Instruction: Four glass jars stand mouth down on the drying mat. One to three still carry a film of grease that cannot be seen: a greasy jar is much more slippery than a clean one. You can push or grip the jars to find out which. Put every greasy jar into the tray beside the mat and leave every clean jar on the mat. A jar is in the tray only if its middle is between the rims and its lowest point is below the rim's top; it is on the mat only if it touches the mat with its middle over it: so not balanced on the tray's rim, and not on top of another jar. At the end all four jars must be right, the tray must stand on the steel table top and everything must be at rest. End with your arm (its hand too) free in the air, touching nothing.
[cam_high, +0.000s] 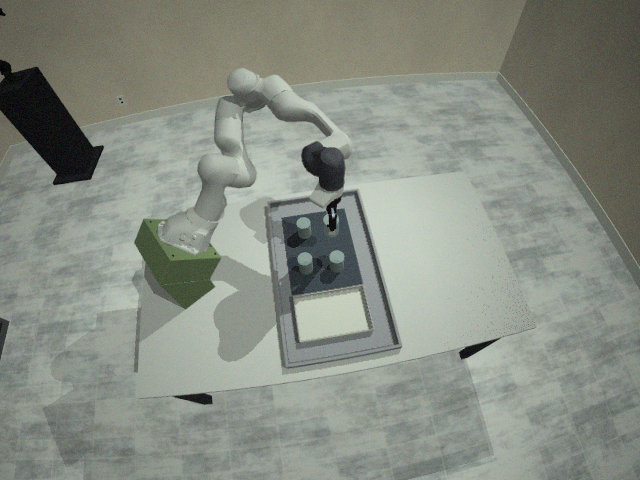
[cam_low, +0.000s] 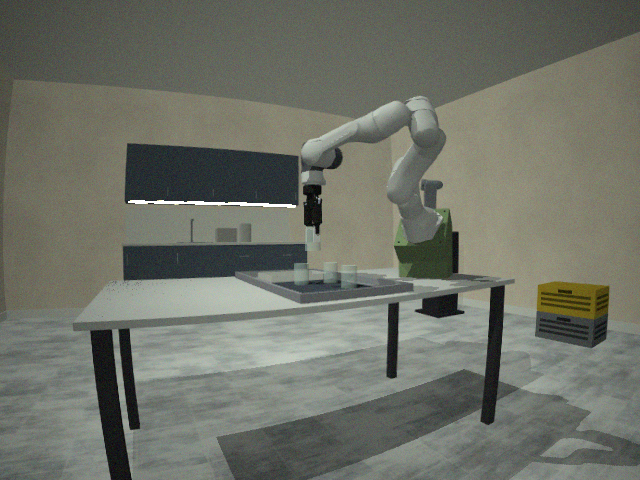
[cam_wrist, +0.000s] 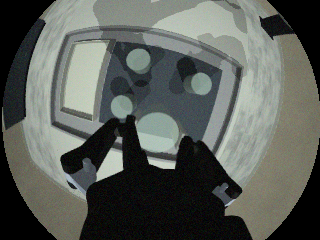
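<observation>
My gripper is now 20 mm past the white tray, 320 mm to the left of it and 200 mm above it. From my hand the other things lie so: dark drying mat: 50 mm behind, 210 mm below; then grey steel surround: 30 mm behind, 100 mm to the right, 210 mm below.
</observation>
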